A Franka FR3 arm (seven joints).
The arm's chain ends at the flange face. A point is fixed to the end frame.
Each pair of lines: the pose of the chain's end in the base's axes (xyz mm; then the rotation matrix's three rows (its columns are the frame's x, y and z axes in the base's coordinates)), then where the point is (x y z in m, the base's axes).
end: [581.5 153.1 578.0], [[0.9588 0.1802 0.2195], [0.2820 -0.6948 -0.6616], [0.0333 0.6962 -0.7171]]
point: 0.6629 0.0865 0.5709
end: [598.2 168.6 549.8], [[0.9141 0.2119 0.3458], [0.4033 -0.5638 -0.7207], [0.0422 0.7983 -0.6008]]
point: 0.6872 0.1125 0.5567
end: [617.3 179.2 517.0], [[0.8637 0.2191 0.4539], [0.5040 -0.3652 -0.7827], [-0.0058 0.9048 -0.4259]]
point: 0.7109 0.1360 0.5388
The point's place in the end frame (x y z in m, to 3 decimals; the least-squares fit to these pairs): 0.059 0.056 0.067
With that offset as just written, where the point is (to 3 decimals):
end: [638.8 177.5 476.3], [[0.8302 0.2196 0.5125], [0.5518 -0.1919 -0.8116], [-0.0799 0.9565 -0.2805]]
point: 0.734 0.145 0.506
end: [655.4 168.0 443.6], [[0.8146 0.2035 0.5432], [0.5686 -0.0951 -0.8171], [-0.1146 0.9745 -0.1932]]
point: 0.751 0.141 0.478
